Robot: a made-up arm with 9 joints. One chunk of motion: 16 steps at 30 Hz.
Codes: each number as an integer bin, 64 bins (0 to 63) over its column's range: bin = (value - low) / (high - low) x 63, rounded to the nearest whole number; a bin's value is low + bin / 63 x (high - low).
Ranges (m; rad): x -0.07..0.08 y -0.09..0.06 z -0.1..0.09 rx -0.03..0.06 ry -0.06..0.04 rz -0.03..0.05
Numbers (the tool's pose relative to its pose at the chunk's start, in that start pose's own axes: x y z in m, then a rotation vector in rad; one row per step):
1: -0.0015 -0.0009 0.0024 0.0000 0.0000 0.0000
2: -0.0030 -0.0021 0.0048 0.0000 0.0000 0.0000
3: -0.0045 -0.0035 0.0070 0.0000 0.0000 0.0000
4: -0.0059 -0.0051 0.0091 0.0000 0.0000 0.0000
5: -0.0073 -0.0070 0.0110 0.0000 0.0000 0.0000
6: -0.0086 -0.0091 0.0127 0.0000 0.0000 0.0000
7: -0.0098 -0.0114 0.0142 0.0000 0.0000 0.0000
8: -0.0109 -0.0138 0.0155 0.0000 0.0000 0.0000
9: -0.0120 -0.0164 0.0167 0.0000 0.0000 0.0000
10: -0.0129 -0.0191 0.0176 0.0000 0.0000 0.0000
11: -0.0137 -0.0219 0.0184 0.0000 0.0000 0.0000
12: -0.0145 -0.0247 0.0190 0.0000 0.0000 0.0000
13: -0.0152 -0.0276 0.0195 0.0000 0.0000 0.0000
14: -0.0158 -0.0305 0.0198 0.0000 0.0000 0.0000
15: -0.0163 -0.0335 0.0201 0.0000 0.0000 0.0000
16: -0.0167 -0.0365 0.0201 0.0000 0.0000 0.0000
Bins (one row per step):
1: 29 37 34 21 38 24
2: 28 37 35 21 38 24
3: 28 36 35 21 38 24
4: 27 36 36 21 38 24
5: 26 35 37 21 38 24
6: 26 34 37 21 38 24
7: 25 33 38 21 38 24
8: 25 32 38 21 38 24
9: 24 31 39 21 38 24
10: 24 30 39 21 38 24
11: 24 29 39 21 38 24
12: 23 27 39 21 38 24
13: 23 26 40 21 38 24
14: 23 25 40 21 38 24
15: 23 24 40 21 38 24
16: 22 22 40 21 38 24

